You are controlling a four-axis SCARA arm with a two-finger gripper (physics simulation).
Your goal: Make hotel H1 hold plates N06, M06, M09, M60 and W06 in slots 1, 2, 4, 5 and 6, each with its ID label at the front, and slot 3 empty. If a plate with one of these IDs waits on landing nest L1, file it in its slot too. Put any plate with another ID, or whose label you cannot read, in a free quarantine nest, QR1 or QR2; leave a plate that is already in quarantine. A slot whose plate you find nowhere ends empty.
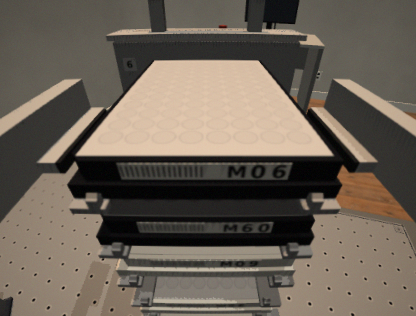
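Note:
Hotel H1 [327, 206] is seen from the front. Its top level bears the black plate M06 [207, 110] with a pale lid, label facing me. Below it is the black plate M60 [205, 236], then the pale plate M09 [175, 263], both labels to the front. The level under M09 shows bare brackets. Beneath it, a pale plate [200, 302] shows in part at the bottom edge, its label too small to read. My gripper [207, 97] is open, its fingers either side of plate M06, with no grip on it. The landing nest and quarantine nests do not show.
A perforated deck [45, 225] extends on both sides of the hotel. A dark object [5, 306] shows at the bottom left edge. Behind stand a grey cabinet [135, 82] marked 6, a side desk [312, 65] and a dark monitor [280, 11].

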